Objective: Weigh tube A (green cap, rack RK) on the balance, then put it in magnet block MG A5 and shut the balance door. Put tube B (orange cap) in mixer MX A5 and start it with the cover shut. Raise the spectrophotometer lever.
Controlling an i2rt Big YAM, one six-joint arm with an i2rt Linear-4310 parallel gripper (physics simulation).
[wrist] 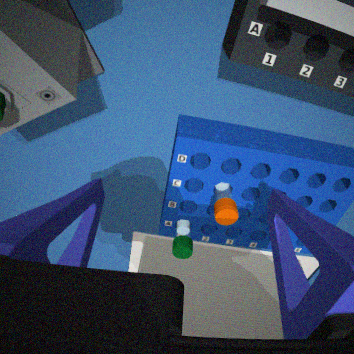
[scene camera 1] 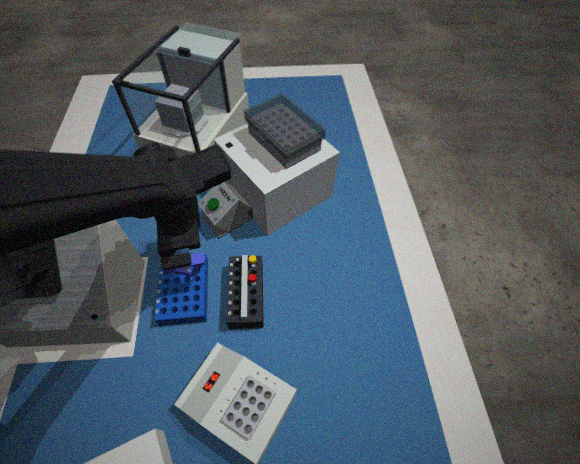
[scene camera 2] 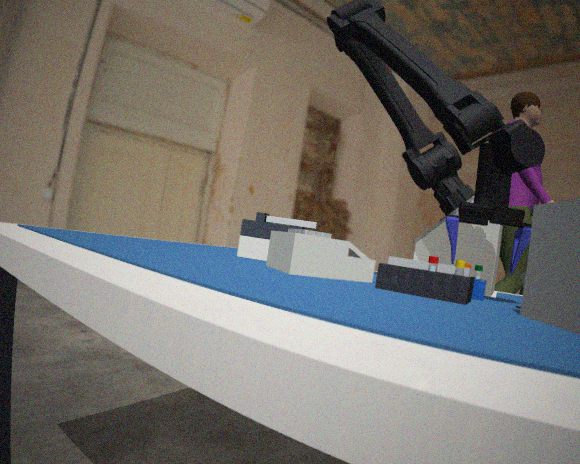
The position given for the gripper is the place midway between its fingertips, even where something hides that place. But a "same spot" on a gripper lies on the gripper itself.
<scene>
The gripper shows in the wrist view, in scene camera 1 (190,253) and in scene camera 2. The same spot on the gripper: (wrist: 68,300) is (scene camera 2: 509,217).
</scene>
